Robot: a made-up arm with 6 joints.
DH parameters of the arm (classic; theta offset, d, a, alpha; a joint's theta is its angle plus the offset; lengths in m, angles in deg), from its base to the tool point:
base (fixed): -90 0.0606 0 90
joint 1: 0 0.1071 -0.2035 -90
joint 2: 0 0.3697 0.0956 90
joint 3: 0 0.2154 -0.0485 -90
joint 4: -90 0.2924 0.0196 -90
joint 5: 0 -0.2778 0.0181 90
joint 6: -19.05 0 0.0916 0
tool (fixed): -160.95 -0.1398 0 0
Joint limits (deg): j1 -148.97..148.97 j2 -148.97..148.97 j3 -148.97..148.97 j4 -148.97..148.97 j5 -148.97..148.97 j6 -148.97..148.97
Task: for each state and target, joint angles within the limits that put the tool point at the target. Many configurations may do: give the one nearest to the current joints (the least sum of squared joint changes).
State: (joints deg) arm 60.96 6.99 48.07 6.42 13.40 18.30
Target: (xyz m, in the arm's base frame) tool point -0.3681 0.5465 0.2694
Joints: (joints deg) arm 17.52 -0.24 21.76 -6.00 19.74 22.81
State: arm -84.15 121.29 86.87 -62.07 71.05 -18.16
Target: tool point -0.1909 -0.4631 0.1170
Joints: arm -119.61 113.82 81.26 -83.75 66.03 -2.79
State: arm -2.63 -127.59 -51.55 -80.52 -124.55 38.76
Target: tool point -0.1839 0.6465 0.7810
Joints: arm 15.61 -145.92 -45.27 -58.37 -116.41 42.96
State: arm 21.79 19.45 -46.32 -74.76 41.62 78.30
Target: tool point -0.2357 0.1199 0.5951
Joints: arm 7.95 -25.74 -74.89 -58.16 31.55 86.65
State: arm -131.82 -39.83 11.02 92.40 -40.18 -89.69
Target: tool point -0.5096 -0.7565 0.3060
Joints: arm -123.04 -45.43 19.93 79.70 -29.56 -101.35
